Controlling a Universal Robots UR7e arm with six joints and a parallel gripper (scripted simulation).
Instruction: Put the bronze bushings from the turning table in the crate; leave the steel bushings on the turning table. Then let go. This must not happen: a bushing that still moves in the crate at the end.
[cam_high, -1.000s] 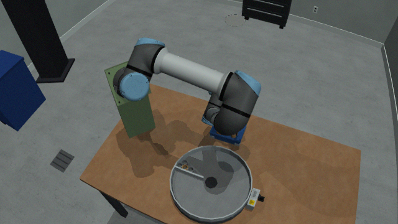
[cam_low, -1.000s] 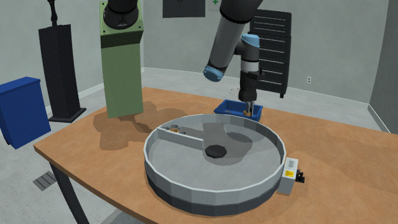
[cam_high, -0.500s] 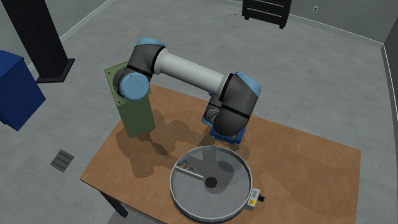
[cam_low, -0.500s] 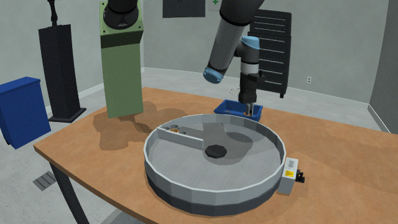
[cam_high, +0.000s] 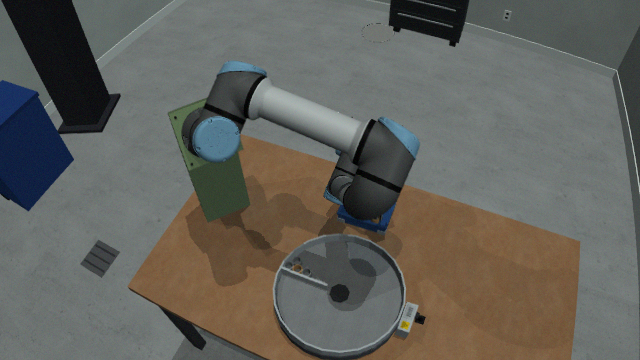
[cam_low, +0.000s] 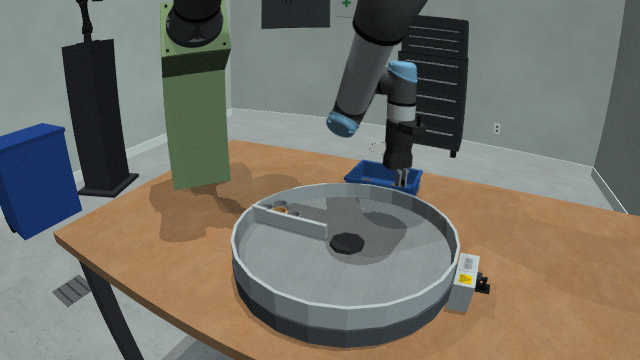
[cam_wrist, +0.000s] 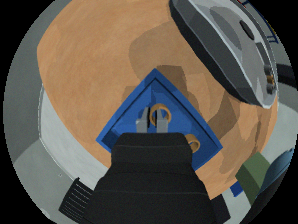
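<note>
My gripper is now 40 mm to the right of the blue crate, 40 mm past it and 10 mm above it. The rest, counted from my hand: grey turning table (320 mm to the right, 140 mm behind, 20 mm above).
</note>
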